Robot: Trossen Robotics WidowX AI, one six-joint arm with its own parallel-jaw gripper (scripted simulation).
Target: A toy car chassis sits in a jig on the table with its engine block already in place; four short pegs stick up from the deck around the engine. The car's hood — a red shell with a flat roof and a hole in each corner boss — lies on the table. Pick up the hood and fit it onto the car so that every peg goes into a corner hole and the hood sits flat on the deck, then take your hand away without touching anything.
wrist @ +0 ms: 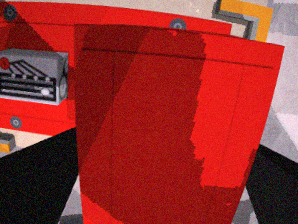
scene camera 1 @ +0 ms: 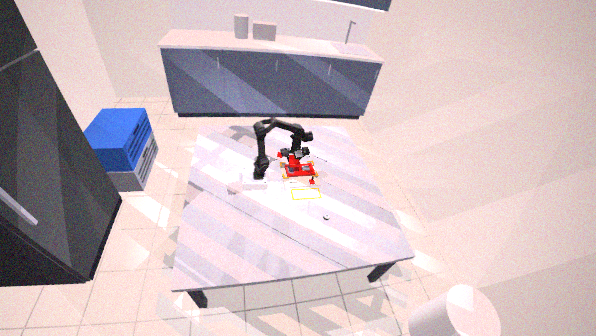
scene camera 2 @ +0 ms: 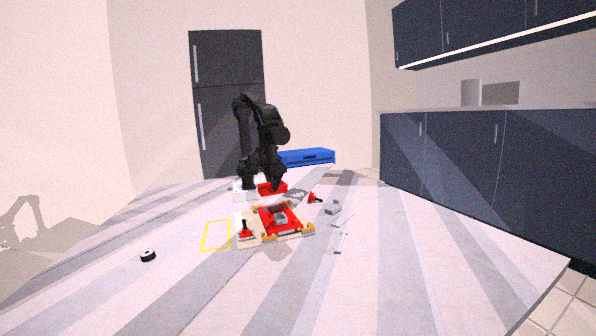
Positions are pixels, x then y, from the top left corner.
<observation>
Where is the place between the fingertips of my gripper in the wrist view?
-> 165, 143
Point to a hood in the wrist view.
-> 166, 118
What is my gripper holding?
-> A hood.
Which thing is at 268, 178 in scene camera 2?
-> My gripper.
</observation>
